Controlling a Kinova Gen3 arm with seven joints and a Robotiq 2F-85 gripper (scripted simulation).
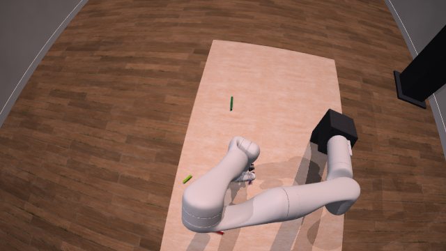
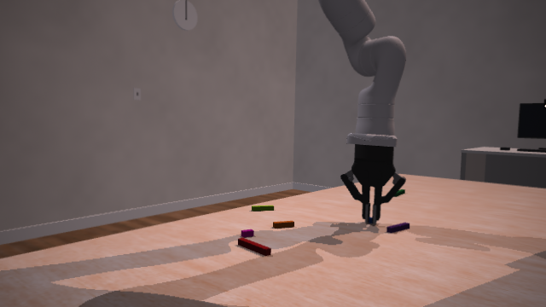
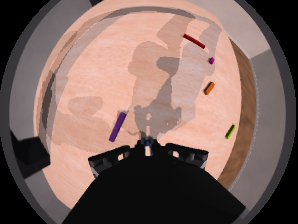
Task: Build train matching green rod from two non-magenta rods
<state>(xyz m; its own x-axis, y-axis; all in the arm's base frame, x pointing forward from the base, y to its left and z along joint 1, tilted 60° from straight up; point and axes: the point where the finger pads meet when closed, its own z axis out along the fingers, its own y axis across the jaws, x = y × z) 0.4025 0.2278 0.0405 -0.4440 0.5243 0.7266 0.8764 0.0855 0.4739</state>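
The blue rod lies 2 cm below my hand. Also, from my hand: lime rod: 22 cm ahead, 10 cm to the left, 2 cm below; then orange rod: 16 cm to the left, 9 cm ahead, 2 cm below; then purple rod: 6 cm behind, 2 cm below.
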